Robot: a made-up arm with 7 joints. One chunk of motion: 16 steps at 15 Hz.
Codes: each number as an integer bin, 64 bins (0 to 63) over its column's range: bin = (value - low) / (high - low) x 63, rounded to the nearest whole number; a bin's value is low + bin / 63 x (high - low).
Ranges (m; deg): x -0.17..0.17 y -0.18..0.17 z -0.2..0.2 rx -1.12..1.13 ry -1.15..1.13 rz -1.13..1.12
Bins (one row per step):
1: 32 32 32 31 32 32
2: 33 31 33 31 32 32
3: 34 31 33 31 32 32
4: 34 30 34 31 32 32
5: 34 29 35 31 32 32
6: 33 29 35 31 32 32
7: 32 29 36 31 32 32
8: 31 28 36 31 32 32
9: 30 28 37 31 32 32
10: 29 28 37 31 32 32
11: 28 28 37 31 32 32
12: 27 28 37 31 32 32
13: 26 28 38 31 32 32
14: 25 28 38 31 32 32
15: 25 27 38 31 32 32
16: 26 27 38 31 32 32
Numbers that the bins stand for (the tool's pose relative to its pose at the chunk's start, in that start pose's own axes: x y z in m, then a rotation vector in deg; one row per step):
1: 0.0027 -0.0022 0.0032 -0.01 0.01 0.01
2: 0.0081 -0.0078 0.0095 -0.01 0.01 0.01
3: 0.0135 -0.0078 0.0095 -0.01 0.01 0.01
4: 0.0135 -0.0133 0.0159 -0.01 0.01 0.01
5: 0.0135 -0.0189 0.0222 -0.01 0.01 0.01
6: 0.0081 -0.0189 0.0222 -0.01 0.01 0.01
7: 0.0027 -0.0189 0.0286 -0.01 0.01 0.01
8: -0.0027 -0.0244 0.0286 -0.01 0.01 0.01
9: -0.0081 -0.0244 0.0349 -0.01 0.01 0.01
10: -0.0135 -0.0244 0.0349 -0.01 0.01 0.01
11: -0.0189 -0.0244 0.0349 -0.01 0.01 0.01
12: -0.0243 -0.0244 0.0349 -0.01 0.01 0.01
13: -0.0297 -0.0244 0.0413 -0.01 0.01 0.01
14: -0.0351 -0.0244 0.0413 -0.01 0.01 0.01
15: -0.0351 -0.0300 0.0413 -0.01 0.01 0.01
16: -0.0297 -0.0300 0.0413 -0.01 0.01 0.01

